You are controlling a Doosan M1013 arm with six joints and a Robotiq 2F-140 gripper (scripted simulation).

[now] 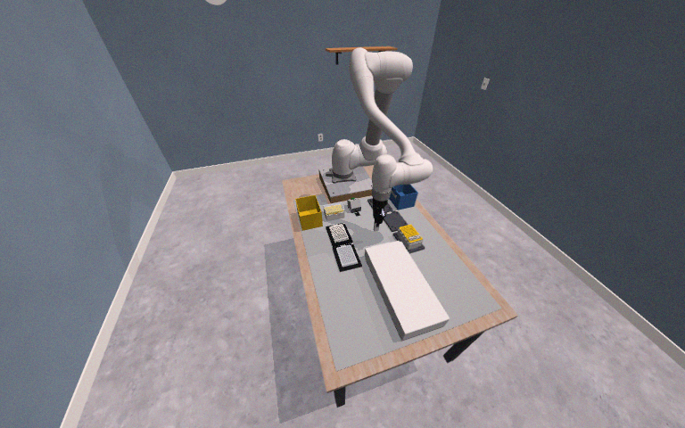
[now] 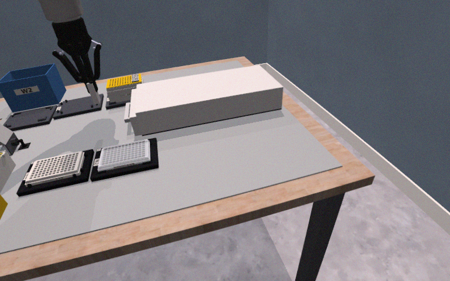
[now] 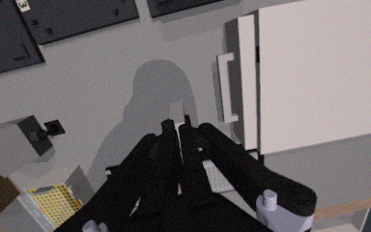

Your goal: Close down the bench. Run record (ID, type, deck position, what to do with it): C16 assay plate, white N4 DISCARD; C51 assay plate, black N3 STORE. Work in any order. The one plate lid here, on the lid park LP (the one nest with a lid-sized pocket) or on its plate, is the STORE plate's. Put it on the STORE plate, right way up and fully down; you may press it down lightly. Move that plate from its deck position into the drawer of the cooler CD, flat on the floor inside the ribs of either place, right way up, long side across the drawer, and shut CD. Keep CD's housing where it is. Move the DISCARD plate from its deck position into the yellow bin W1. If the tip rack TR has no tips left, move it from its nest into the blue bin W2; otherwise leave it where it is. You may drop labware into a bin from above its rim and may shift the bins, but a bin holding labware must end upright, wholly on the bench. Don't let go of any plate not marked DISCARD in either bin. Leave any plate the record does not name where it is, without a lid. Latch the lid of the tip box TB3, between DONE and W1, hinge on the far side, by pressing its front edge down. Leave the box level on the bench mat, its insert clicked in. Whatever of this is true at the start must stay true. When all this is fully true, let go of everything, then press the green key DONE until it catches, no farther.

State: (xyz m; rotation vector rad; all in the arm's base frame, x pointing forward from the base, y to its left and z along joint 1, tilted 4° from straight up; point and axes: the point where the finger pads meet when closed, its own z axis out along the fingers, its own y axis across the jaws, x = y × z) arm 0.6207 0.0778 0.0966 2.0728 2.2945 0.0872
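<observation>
Right now the white plate is 8 cm behind my hand, 20 cm to the right of it and 10 cm below it. The rest, counted from my hand: grey plate lid (18 cm ahead, 2 cm to the left, 10 cm below); then black plate (18 cm ahead, 2 cm to the left, 10 cm below); then yellow tip rack TR (4 cm ahead, 19 cm to the left, 7 cm below).
</observation>
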